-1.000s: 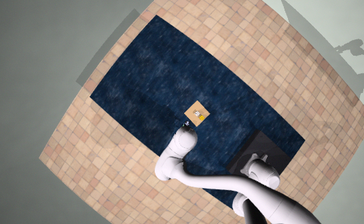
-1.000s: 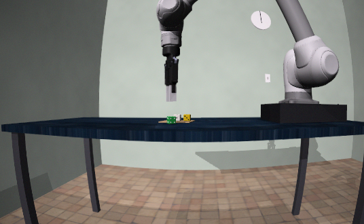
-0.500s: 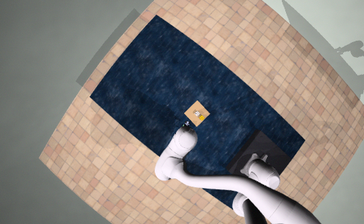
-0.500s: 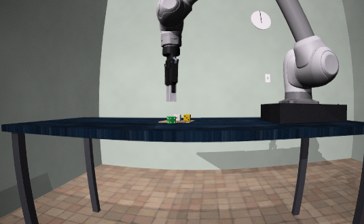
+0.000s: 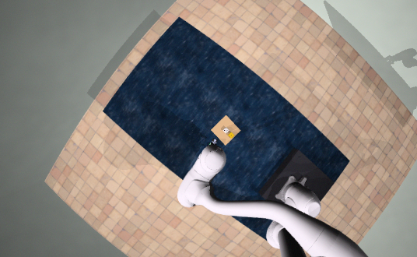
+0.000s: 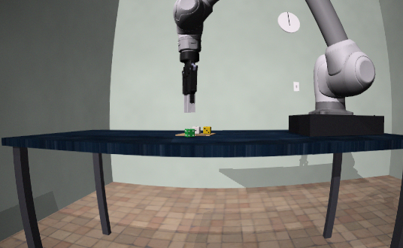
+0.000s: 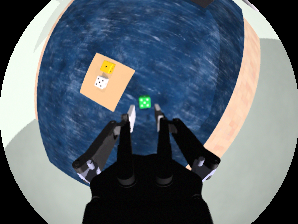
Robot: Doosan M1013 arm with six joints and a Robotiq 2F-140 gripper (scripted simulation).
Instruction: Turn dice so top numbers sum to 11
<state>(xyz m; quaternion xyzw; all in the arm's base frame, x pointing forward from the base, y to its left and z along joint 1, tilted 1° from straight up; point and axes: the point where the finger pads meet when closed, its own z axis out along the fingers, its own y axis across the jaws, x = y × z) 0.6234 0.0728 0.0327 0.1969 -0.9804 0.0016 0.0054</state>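
Now: the green die 11 cm below my hand. Also, from my hand: white die: 14 cm to the right, 10 cm below, 1 cm behind; then yellow die: 13 cm to the right, 10 cm below, 6 cm behind; then tan mat: 14 cm to the right, 12 cm below, 1 cm behind.
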